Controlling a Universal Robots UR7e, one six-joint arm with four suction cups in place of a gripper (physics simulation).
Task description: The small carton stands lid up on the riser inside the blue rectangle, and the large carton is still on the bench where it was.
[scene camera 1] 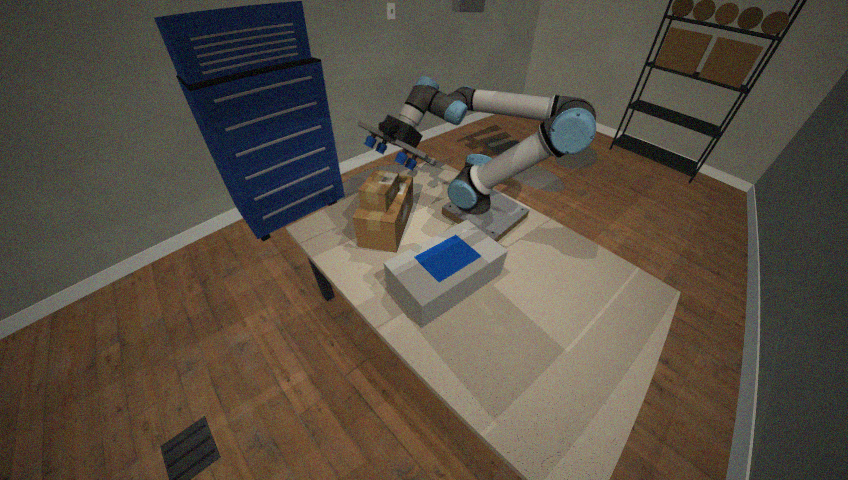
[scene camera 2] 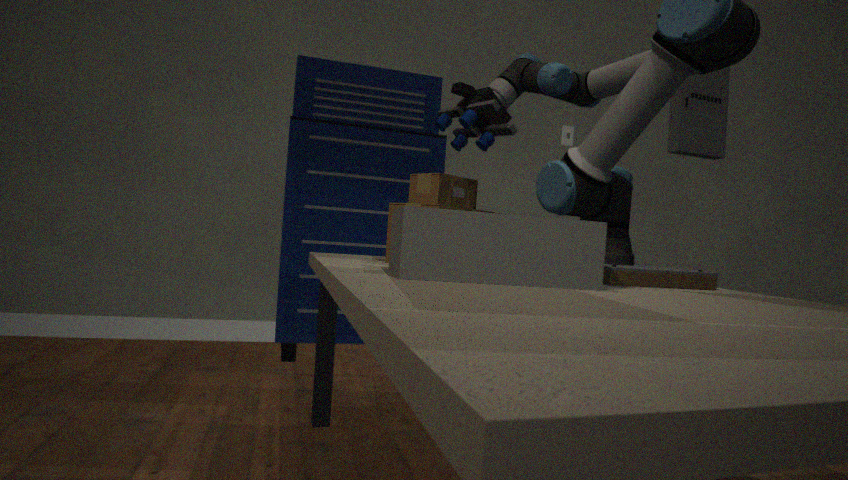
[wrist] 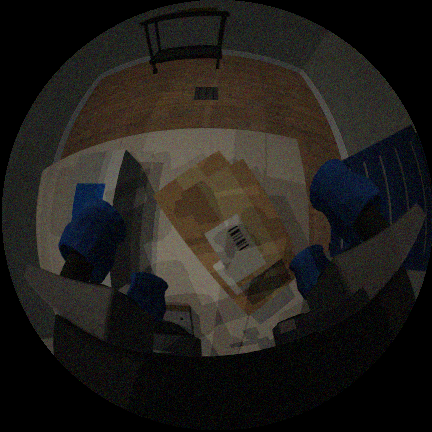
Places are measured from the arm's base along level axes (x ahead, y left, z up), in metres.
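Pixels of known places: end effector, tool point: (scene camera 1: 388, 157) (scene camera 2: 459, 135) (wrist: 222, 249).
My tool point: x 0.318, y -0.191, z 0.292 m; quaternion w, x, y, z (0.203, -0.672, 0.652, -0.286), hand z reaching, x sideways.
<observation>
Ahead of a thing's pixels: the offset from my tool point to its middle. Level surfaces: height alone.
The small brown carton {dy -0.041, dx +0.013, dz -0.144 m} (scene camera 1: 373, 197) (scene camera 2: 442, 190) (wrist: 246, 220) lies flat on the large carton {dy -0.044, dx -0.015, dz -0.257 m} (scene camera 1: 376, 230) (scene camera 2: 390, 234) (wrist: 172, 200), its taped, labelled top facing up. The large carton stands on the bench {dz -0.332 m} (scene camera 1: 535, 333) (scene camera 2: 535, 380), left of the grey riser {dy +0.318, dx +0.083, dz -0.271 m} (scene camera 1: 461, 297) (scene camera 2: 493, 249) (wrist: 131, 220) in scene camera 1. The blue rectangle {dy +0.318, dx +0.083, dz -0.212 m} (scene camera 1: 447, 257) (wrist: 89, 194) on the riser's top bears no carton. My gripper (scene camera 1: 390, 152) (scene camera 2: 464, 130) (wrist: 225, 245) is open, tilted and apart above the small carton; its four blue cups hold nothing. In scene camera 2 the riser hides most of the large carton.
The blue drawer cabinet (scene camera 1: 267, 136) (scene camera 2: 357, 196) (wrist: 390, 190) stands beyond the bench's cartons end. My arm's base plate (scene camera 1: 496, 217) (scene camera 2: 666, 278) is behind the riser. A black shelf rack (scene camera 1: 708, 123) stands by the far wall.
</observation>
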